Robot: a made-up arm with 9 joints.
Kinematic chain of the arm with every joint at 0, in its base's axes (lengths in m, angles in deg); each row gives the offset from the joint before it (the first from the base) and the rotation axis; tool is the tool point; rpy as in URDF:
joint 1: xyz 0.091 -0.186 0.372 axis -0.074 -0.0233 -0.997
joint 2: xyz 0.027 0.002 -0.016 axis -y
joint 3: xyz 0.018 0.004 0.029 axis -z
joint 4: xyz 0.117 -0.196 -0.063 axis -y
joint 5: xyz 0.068 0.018 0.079 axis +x
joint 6: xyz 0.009 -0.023 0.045 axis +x
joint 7: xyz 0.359 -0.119 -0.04 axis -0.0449 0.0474 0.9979
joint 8: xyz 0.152 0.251 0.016 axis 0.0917 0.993 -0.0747
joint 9: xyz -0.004 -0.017 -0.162 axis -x
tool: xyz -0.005 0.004 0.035 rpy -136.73 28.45 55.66
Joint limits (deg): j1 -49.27..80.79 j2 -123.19..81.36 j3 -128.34..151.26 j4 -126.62..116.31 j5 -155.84..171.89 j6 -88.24..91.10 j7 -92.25..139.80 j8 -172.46..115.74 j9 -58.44..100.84
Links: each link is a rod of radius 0.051 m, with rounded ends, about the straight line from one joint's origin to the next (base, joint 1, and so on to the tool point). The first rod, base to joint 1, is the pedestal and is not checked.
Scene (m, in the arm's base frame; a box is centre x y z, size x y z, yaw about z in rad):
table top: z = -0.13
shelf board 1: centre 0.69 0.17 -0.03 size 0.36 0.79 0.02 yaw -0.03
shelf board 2: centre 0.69 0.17 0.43 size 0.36 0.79 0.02 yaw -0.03
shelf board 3: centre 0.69 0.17 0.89 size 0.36 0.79 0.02 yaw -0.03
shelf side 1: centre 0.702 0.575 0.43 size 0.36 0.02 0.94 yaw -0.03
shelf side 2: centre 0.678 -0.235 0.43 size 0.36 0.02 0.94 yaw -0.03
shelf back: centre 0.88 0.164 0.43 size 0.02 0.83 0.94 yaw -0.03
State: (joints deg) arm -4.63 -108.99 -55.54 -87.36 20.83 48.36 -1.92 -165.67 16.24
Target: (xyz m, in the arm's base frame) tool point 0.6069 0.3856 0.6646
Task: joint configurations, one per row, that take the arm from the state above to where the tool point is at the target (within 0.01 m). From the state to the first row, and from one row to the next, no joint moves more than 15 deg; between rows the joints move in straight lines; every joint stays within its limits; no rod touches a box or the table.
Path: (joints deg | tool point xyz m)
1: 4.83 -110.65 -68.06 -81.96 16.68 45.02 2.92 -165.85 16.85 | -0.5568 0.2511 0.1776
2: 14.30 -112.32 -80.58 -76.55 12.54 41.68 7.75 -166.03 17.47 | -0.3451 0.4642 0.2722
3: 23.76 -113.98 -93.10 -71.15 8.39 38.34 12.59 -166.22 18.08 | -0.0814 0.5612 0.3969
4: 33.23 -115.64 -105.62 -65.74 4.25 35.01 17.43 -166.40 18.69 | 0.1779 0.5313 0.5337
5: 42.69 -117.30 -118.14 -60.34 0.10 31.67 22.26 -166.58 19.30 | 0.3793 0.3924 0.6646
6: 47.06 -120.25 -119.42 -54.42 3.92 36.05 12.73 -163.41 19.88 | 0.4953 0.3982 0.6692
7: 51.42 -123.19 -120.70 -48.50 7.74 40.43 3.19 -160.23 20.45 | 0.6069 0.3856 0.6647

